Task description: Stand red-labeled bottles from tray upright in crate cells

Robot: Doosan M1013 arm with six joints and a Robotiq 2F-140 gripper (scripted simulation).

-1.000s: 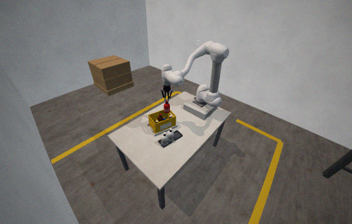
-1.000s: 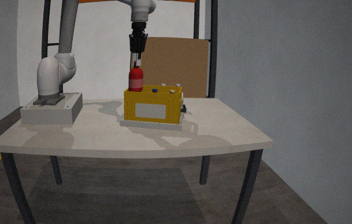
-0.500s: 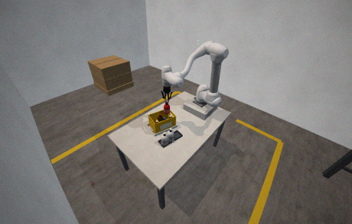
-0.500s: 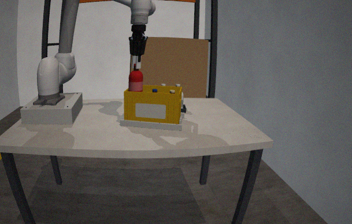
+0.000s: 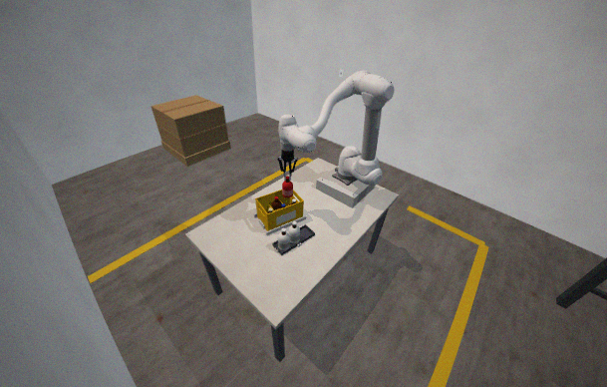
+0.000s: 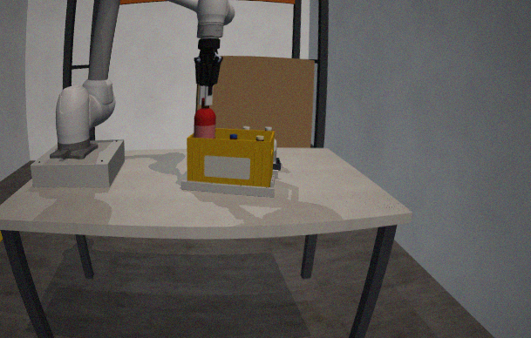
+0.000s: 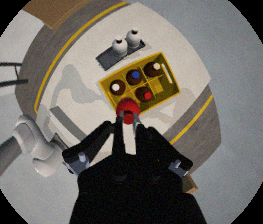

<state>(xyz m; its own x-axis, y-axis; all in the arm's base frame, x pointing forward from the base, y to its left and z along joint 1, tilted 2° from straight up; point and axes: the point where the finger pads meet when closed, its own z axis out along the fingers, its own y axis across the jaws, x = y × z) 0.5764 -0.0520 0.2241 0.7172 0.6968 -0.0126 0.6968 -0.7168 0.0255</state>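
Right now the red-labeled bottle is 90 mm below my hand. Also, from my hand: crate 90 mm ahead, 30 mm to the left, 230 mm below.
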